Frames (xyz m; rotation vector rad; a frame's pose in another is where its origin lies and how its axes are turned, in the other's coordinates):
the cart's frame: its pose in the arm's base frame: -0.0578 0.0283 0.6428 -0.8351 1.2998 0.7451
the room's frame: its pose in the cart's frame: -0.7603 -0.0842 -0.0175 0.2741 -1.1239 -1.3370
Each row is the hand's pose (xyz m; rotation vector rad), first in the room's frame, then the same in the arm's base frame.
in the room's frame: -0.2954 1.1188 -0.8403 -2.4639 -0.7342 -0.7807
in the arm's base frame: 0.0299 0.3115 0.0226 2.5646 0.9154 0.8984
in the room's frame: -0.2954 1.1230 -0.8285 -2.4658 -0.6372 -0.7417
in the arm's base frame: 0.0283 0.3222 0.0289 2.6287 0.8280 0.9137
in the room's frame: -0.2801 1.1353 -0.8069 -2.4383 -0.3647 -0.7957
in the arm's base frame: 0.0409 0.3449 0.0422 2.7002 0.6096 1.1050
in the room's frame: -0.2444 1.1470 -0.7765 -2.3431 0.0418 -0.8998
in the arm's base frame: 0.0711 0.3722 0.0683 2.7375 0.2601 1.4302
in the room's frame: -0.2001 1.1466 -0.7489 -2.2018 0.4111 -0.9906
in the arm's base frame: 0.1076 0.3880 0.1021 -2.5784 0.0894 -1.6624
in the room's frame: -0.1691 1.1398 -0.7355 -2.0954 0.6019 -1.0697
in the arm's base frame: 0.1330 0.3903 0.1252 -2.4113 0.2543 -1.7846
